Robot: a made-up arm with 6 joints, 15 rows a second.
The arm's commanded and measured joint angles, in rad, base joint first. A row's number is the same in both.
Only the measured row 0 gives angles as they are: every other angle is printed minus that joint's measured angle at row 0.
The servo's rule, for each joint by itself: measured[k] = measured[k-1] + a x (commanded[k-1-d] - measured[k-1]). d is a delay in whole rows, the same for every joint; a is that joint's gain. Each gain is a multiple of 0.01, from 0.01 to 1. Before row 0 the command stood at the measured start. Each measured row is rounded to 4 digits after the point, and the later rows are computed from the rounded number. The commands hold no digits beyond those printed.
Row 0, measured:
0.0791, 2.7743, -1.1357, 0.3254, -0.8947, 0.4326
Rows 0 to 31, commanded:
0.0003, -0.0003, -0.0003, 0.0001, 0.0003, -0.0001
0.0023, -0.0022, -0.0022, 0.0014, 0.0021, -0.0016
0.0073, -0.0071, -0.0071, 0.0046, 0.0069, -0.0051
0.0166, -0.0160, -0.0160, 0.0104, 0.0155, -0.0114
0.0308, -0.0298, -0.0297, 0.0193, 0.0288, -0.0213
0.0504, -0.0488, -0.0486, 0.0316, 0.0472, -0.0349
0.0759, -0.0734, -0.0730, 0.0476, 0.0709, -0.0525
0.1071, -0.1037, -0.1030, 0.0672, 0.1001, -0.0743
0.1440, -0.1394, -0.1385, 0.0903, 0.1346, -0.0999
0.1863, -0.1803, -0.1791, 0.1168, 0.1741, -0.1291
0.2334, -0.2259, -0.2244, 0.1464, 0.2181, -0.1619
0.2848, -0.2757, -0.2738, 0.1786, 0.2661, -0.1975
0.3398, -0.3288, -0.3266, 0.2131, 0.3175, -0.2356
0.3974, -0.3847, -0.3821, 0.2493, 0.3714, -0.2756
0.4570, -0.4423, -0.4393, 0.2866, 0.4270, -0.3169
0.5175, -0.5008, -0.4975, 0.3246, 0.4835, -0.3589
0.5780, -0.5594, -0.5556, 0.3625, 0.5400, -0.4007
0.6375, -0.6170, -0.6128, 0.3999, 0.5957, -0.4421
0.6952, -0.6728, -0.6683, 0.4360, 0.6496, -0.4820
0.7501, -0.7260, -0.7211, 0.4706, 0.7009, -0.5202
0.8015, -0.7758, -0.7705, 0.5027, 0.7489, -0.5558
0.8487, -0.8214, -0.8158, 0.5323, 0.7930, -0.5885
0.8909, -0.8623, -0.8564, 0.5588, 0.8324, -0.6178
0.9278, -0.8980, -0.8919, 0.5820, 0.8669, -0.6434
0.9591, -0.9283, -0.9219, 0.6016, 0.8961, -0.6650
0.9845, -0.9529, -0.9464, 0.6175, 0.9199, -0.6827
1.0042, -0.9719, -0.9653, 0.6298, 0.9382, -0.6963
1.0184, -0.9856, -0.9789, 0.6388, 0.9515, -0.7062
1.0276, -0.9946, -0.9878, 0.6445, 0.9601, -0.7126
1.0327, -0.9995, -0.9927, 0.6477, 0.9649, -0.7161
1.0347, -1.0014, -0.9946, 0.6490, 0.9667, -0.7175
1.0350, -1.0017, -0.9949, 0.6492, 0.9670, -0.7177
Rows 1 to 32, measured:
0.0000, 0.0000, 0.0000, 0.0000, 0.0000, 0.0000
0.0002, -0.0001, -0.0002, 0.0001, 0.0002, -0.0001
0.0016, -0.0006, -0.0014, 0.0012, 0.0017, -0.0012
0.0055, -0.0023, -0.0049, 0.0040, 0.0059, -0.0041
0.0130, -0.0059, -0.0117, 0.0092, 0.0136, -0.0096
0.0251, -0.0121, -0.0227, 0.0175, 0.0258, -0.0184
0.0423, -0.0216, -0.0385, 0.0291, 0.0429, -0.0308
0.0651, -0.0351, -0.0595, 0.0443, 0.0653, -0.0471
0.0937, -0.0529, -0.0860, 0.0631, 0.0931, -0.0675
0.1279, -0.0754, -0.1180, 0.0854, 0.1263, -0.0918
0.1676, -0.1027, -0.1553, 0.1111, 0.1645, -0.1198
0.2123, -0.1347, -0.1975, 0.1400, 0.2074, -0.1514
0.2616, -0.1714, -0.2440, 0.1717, 0.2544, -0.1860
0.3148, -0.2123, -0.2944, 0.2056, 0.3049, -0.2232
0.3710, -0.2571, -0.3479, 0.2414, 0.3581, -0.2625
0.4295, -0.3053, -0.4037, 0.2785, 0.4132, -0.3033
0.4893, -0.3561, -0.4609, 0.3163, 0.4694, -0.3450
0.5496, -0.4090, -0.5187, 0.3542, 0.5259, -0.3868
0.6094, -0.4631, -0.5761, 0.3917, 0.5817, -0.4283
0.6677, -0.5176, -0.6323, 0.4280, 0.6360, -0.4686
0.7237, -0.5718, -0.6865, 0.4629, 0.6879, -0.5073
0.7766, -0.6248, -0.7377, 0.4955, 0.7367, -0.5437
0.8256, -0.6759, -0.7853, 0.5257, 0.7817, -0.5773
0.8700, -0.7244, -0.8287, 0.5528, 0.8223, -0.6077
0.9093, -0.7695, -0.8673, 0.5767, 0.8580, -0.6345
0.9432, -0.8108, -0.9006, 0.5971, 0.8885, -0.6574
0.9713, -0.8477, -0.9285, 0.6138, 0.9136, -0.6764
0.9937, -0.8800, -0.9509, 0.6269, 0.9333, -0.6913
1.0105, -0.9075, -0.9680, 0.6367, 0.9479, -0.7025
1.0221, -0.9301, -0.9801, 0.6431, 0.9577, -0.7101
1.0293, -0.9481, -0.9878, 0.6469, 0.9635, -0.7146
1.0330, -0.9620, -0.9919, 0.6486, 0.9661, -0.7168
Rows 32 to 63, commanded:
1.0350, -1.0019, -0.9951, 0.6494, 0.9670, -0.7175
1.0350, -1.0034, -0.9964, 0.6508, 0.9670, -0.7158
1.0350, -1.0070, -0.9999, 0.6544, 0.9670, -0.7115
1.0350, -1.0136, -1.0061, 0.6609, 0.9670, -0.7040
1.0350, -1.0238, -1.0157, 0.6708, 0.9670, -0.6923
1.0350, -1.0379, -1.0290, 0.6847, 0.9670, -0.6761
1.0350, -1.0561, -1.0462, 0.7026, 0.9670, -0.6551
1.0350, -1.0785, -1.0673, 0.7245, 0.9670, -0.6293
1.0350, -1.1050, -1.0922, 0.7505, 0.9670, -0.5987
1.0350, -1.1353, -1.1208, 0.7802, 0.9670, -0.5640
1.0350, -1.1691, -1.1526, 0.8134, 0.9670, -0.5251
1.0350, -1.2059, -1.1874, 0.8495, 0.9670, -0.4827
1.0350, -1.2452, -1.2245, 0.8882, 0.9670, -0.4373
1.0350, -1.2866, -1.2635, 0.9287, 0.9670, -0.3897
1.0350, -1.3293, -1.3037, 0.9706, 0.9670, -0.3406
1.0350, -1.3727, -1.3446, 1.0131, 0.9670, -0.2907
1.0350, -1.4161, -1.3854, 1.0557, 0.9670, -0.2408
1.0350, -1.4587, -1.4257, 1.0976, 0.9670, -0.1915
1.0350, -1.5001, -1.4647, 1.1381, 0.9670, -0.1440
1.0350, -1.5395, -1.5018, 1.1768, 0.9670, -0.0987
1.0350, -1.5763, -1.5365, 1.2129, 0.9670, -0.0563
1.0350, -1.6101, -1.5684, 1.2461, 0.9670, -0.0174
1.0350, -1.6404, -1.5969, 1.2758, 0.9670, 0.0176
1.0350, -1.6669, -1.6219, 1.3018, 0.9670, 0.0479
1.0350, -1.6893, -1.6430, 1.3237, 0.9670, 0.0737
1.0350, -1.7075, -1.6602, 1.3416, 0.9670, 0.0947
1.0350, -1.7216, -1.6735, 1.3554, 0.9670, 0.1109
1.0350, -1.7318, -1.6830, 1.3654, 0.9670, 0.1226
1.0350, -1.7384, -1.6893, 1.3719, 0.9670, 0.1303
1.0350, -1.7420, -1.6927, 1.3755, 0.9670, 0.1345
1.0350, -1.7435, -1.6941, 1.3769, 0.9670, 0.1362
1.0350, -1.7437, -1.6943, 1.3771, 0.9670, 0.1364
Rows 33 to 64, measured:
1.0344, -0.9723, -0.9937, 0.6491, 0.9668, -0.7175
1.0348, -0.9800, -0.9946, 0.6493, 0.9670, -0.7175
1.0349, -0.9861, -0.9957, 0.6505, 0.9670, -0.7162
1.0350, -0.9915, -0.9983, 0.6537, 0.9670, -0.7127
1.0350, -0.9972, -1.0031, 0.6596, 0.9670, -0.7062
1.0350, -1.0041, -1.0108, 0.6688, 0.9670, -0.6958
1.0350, -1.0129, -1.0219, 0.6818, 0.9670, -0.6810
1.0350, -1.0241, -1.0367, 0.6989, 0.9670, -0.6616
1.0350, -1.0382, -1.0554, 0.7199, 0.9670, -0.6374
1.0350, -1.0556, -1.0778, 0.7450, 0.9670, -0.6084
1.0350, -1.0763, -1.1040, 0.7739, 0.9670, -0.5751
1.0350, -1.1004, -1.1336, 0.8063, 0.9670, -0.5376
1.0350, -1.1278, -1.1664, 0.8417, 0.9670, -0.4964
1.0350, -1.1583, -1.2018, 0.8798, 0.9670, -0.4521
1.0350, -1.1917, -1.2394, 0.9199, 0.9670, -0.4053
1.0350, -1.2275, -1.2786, 0.9615, 0.9670, -0.3568
1.0350, -1.2653, -1.3189, 1.0038, 0.9670, -0.3072
1.0350, -1.3045, -1.3595, 1.0464, 0.9670, -0.2574
1.0350, -1.3446, -1.3999, 1.0884, 0.9670, -0.2080
1.0350, -1.3850, -1.4394, 1.1292, 0.9670, -0.1600
1.0350, -1.4252, -1.4775, 1.1682, 0.9670, -0.1140
1.0350, -1.4645, -1.5135, 1.2049, 0.9670, -0.0707
1.0350, -1.5024, -1.5470, 1.2387, 0.9670, -0.0307
1.0350, -1.5383, -1.5774, 1.2691, 0.9670, 0.0055
1.0350, -1.5717, -1.6045, 1.2959, 0.9670, 0.0373
1.0350, -1.6023, -1.6280, 1.3187, 0.9670, 0.0646
1.0350, -1.6297, -1.6476, 1.3375, 0.9670, 0.0872
1.0350, -1.6536, -1.6634, 1.3522, 0.9670, 0.1050
1.0350, -1.6739, -1.6754, 1.3630, 0.9670, 0.1182
1.0350, -1.6907, -1.6839, 1.3703, 0.9670, 0.1273
1.0350, -1.7040, -1.6893, 1.3746, 0.9670, 0.1327
1.0350, -1.7143, -1.6922, 1.3765, 0.9670, 0.1353

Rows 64 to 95, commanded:
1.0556, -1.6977, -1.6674, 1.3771, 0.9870, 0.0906
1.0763, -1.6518, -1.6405, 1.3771, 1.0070, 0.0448
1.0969, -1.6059, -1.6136, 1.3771, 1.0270, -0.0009
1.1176, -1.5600, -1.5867, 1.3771, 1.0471, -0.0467
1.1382, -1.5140, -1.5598, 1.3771, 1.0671, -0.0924
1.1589, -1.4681, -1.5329, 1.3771, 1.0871, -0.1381
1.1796, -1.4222, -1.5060, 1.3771, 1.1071, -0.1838
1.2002, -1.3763, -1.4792, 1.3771, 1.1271, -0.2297
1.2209, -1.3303, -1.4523, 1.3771, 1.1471, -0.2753
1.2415, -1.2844, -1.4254, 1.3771, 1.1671, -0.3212
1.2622, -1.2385, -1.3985, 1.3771, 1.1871, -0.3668
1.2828, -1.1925, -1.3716, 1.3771, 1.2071, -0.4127
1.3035, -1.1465, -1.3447, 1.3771, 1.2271, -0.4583
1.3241, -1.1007, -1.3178, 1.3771, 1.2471, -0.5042
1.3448, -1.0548, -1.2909, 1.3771, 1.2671, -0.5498
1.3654, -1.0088, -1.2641, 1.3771, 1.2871, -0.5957
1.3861, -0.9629, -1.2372, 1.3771, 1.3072, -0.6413
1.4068, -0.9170, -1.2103, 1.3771, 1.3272, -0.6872
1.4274, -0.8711, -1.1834, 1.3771, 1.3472, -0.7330
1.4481, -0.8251, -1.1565, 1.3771, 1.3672, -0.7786
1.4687, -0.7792, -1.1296, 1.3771, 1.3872, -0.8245
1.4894, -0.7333, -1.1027, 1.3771, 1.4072, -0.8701
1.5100, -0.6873, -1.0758, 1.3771, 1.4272, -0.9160
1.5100, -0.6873, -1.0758, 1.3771, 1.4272, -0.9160
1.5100, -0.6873, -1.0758, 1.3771, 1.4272, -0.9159
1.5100, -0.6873, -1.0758, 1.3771, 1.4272, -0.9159
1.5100, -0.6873, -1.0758, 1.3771, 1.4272, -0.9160
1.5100, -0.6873, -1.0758, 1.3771, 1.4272, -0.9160
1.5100, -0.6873, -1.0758, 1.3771, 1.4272, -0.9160
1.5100, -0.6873, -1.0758, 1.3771, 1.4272, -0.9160
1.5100, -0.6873, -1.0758, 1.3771, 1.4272, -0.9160
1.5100, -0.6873, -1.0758, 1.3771, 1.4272, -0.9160
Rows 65 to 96, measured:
1.0350, -1.7219, -1.6935, 1.3770, 0.9670, 0.1361
1.0490, -1.7156, -1.6776, 1.3771, 0.9830, 0.1020
1.0676, -1.6990, -1.6550, 1.3771, 1.0022, 0.0591
1.0875, -1.6748, -1.6297, 1.3771, 1.0220, 0.0141
1.1080, -1.6450, -1.6035, 1.3771, 1.0421, -0.0315
1.1285, -1.6109, -1.5768, 1.3771, 1.0621, -0.0772
1.1492, -1.5738, -1.5500, 1.3771, 1.0821, -0.1229
1.1699, -1.5344, -1.5232, 1.3771, 1.1021, -0.1686
1.1905, -1.4933, -1.4964, 1.3771, 1.1221, -0.2144
1.2112, -1.4509, -1.4695, 1.3771, 1.1421, -0.2601
1.2318, -1.4076, -1.4426, 1.3771, 1.1621, -0.3059
1.2525, -1.3636, -1.4157, 1.3771, 1.1821, -0.3516
1.2731, -1.3191, -1.3888, 1.3771, 1.2021, -0.3974
1.2938, -1.2742, -1.3619, 1.3771, 1.2221, -0.4431
1.3144, -1.2291, -1.3350, 1.3771, 1.2421, -0.4889
1.3351, -1.1838, -1.3081, 1.3771, 1.2621, -0.5346
1.3557, -1.1383, -1.2813, 1.3771, 1.2821, -0.5804
1.3764, -1.0927, -1.2544, 1.3771, 1.3022, -0.6261
1.3971, -1.0470, -1.2275, 1.3771, 1.3222, -0.6719
1.4177, -1.0013, -1.2006, 1.3771, 1.3422, -0.7177
1.4384, -0.9555, -1.1737, 1.3771, 1.3622, -0.7634
1.4590, -0.9097, -1.1468, 1.3771, 1.3822, -0.8092
1.4797, -0.8638, -1.1199, 1.3771, 1.4022, -0.8549
1.5003, -0.8179, -1.0930, 1.3771, 1.4222, -0.9007
1.5069, -0.7839, -1.0825, 1.3771, 1.4262, -0.9122
1.5090, -0.7588, -1.0784, 1.3771, 1.4270, -0.9150
1.5097, -0.7402, -1.0768, 1.3771, 1.4272, -0.9157
1.5099, -0.7264, -1.0762, 1.3771, 1.4272, -0.9159
1.5100, -0.7162, -1.0760, 1.3771, 1.4272, -0.9160
1.5100, -0.7087, -1.0759, 1.3771, 1.4272, -0.9160
1.5100, -0.7031, -1.0758, 1.3771, 1.4272, -0.9160
1.5100, -0.6990, -1.0758, 1.3771, 1.4272, -0.9160

